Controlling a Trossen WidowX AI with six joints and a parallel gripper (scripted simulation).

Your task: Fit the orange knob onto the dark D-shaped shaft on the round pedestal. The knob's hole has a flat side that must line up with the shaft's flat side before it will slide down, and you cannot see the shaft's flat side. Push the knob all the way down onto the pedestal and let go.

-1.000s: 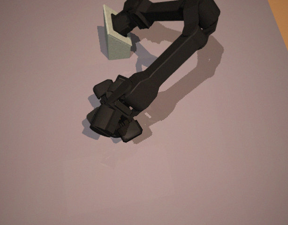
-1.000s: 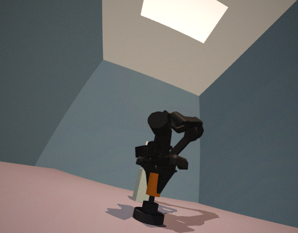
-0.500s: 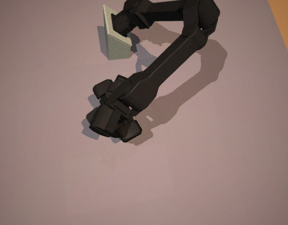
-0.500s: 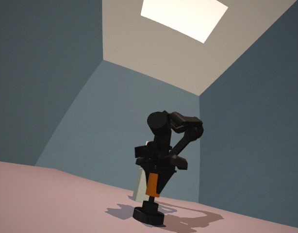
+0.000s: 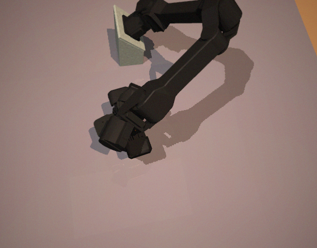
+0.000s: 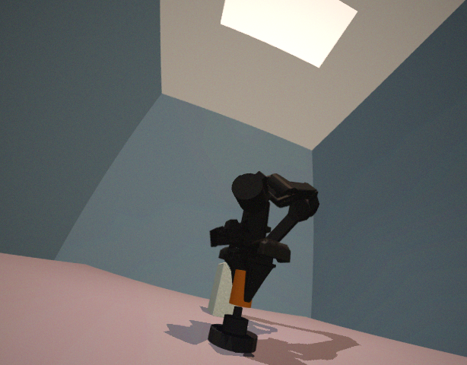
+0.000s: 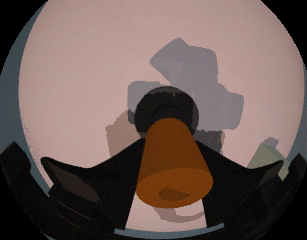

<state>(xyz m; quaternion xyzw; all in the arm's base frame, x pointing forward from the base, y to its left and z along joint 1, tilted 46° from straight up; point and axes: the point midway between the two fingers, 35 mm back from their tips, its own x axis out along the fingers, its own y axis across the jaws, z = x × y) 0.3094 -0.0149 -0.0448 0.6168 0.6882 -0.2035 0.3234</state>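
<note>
Now: the orange knob 20 mm above my gripper tip. The rest, counted from my gripper tip: round pedestal: 40 mm below.
</note>
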